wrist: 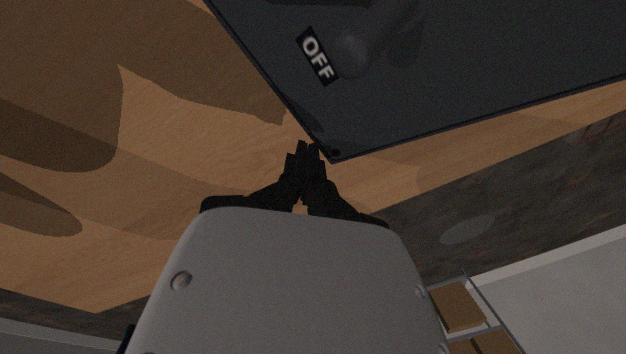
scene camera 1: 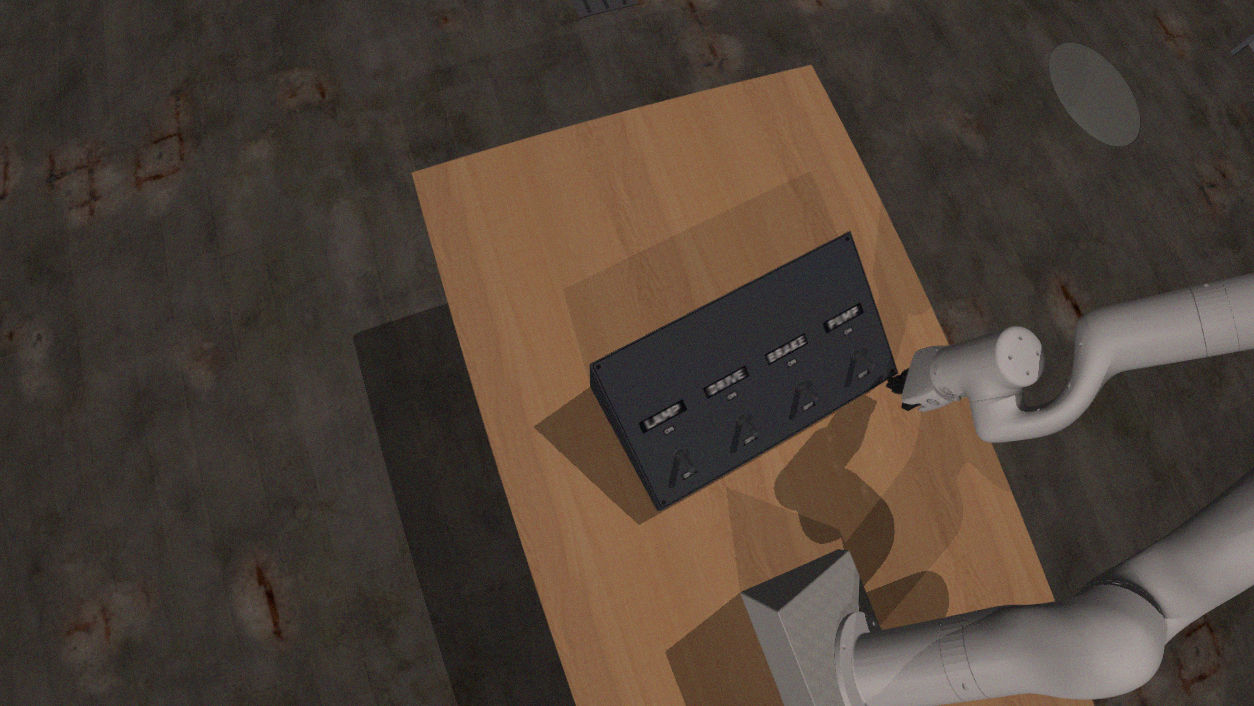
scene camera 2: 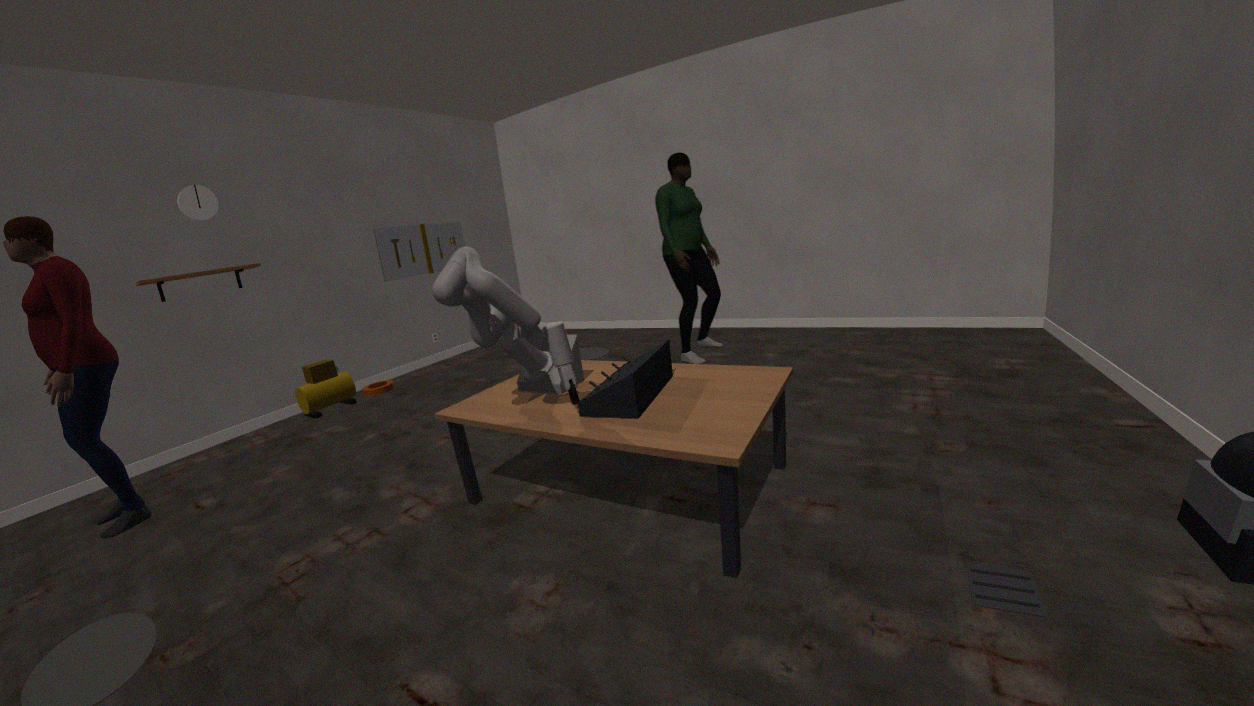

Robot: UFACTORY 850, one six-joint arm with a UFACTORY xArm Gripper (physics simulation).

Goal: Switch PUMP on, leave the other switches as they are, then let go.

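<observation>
The dark sloped switch panel (scene camera 1: 728, 306) (scene camera 2: 651, 383) (wrist: 475, 65) stands on the table. Its PUMP label (scene camera 1: 843, 317) is at the right end in scene camera 1, beyond BRAKE, DRIVE and LAMP. The PUMP lever (scene camera 1: 868, 361) (wrist: 356, 50) points down to the OFF label (wrist: 317, 56), away from ON. The levers under BRAKE, DRIVE and LAMP also appear to point down, small and dark. My gripper (scene camera 1: 893, 383) (scene camera 2: 575, 400) (wrist: 303, 155) is shut and empty. Its fingertips are beside the panel's lower corner at the PUMP end, apart from the lever; contact with the panel edge cannot be told.
The panel is on a wooden table (scene camera 1: 526, 228) (scene camera 2: 702, 420) (wrist: 200, 130). The grey arm base block (scene camera 1: 802, 627) stands near the panel's lower side. A person in green (scene camera 2: 680, 219) and a person in red (scene camera 2: 61, 306) stand on the floor away from the table.
</observation>
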